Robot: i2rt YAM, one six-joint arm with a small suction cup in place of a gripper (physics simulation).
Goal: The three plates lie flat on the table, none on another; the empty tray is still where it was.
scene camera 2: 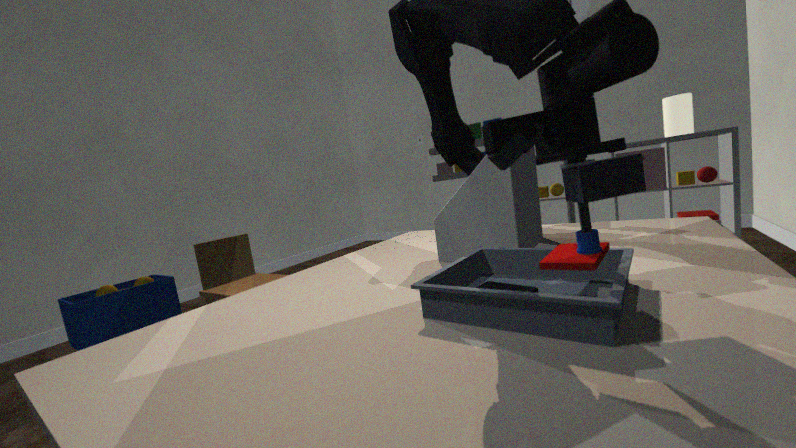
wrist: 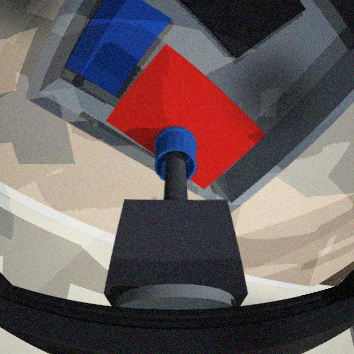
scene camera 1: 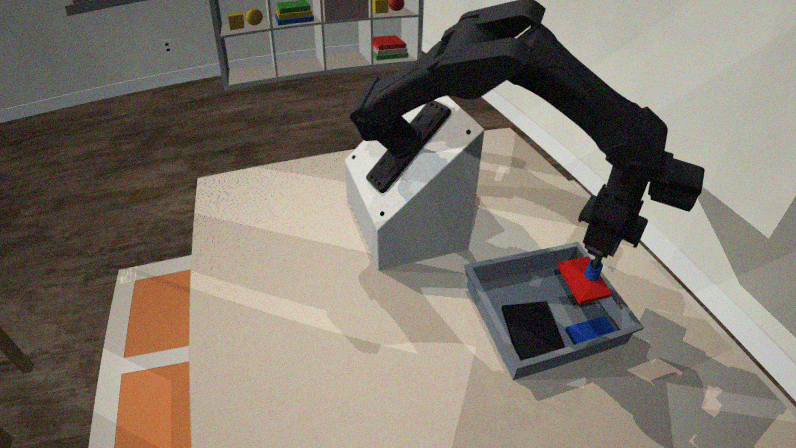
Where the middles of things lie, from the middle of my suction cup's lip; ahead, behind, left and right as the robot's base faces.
Scene:
I see the blue plate (scene camera 1: 594, 328) 70 mm ahead of my suction cup, 40 mm to the right of it and 70 mm below it. From my suction cup the other things lie so: black plate (scene camera 1: 533, 331): 10 mm ahead, 130 mm to the right, 70 mm below; red plate (scene camera 1: 584, 290): 20 mm to the right, 20 mm below.

